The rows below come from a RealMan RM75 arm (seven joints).
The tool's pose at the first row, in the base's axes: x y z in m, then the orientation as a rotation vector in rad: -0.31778 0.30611 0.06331 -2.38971 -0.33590 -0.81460
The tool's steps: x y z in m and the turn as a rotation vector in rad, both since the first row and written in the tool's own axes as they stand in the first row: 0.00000 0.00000 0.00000 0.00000 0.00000 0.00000; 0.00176 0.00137 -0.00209 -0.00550 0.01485 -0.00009; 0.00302 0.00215 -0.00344 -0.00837 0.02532 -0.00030; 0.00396 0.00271 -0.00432 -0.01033 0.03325 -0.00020; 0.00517 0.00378 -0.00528 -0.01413 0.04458 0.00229
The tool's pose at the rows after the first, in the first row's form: -0.31778 0.30611 0.06331 -2.38971 -0.33590 -0.81460; -0.31684 0.30384 0.06513 -2.38758 -0.32822 -0.83393; -0.31618 0.30247 0.06643 -2.38506 -0.32330 -0.84725; -0.31564 0.30153 0.06733 -2.38292 -0.31933 -0.85714; -0.31472 0.30016 0.06822 -2.38068 -0.31043 -0.87054
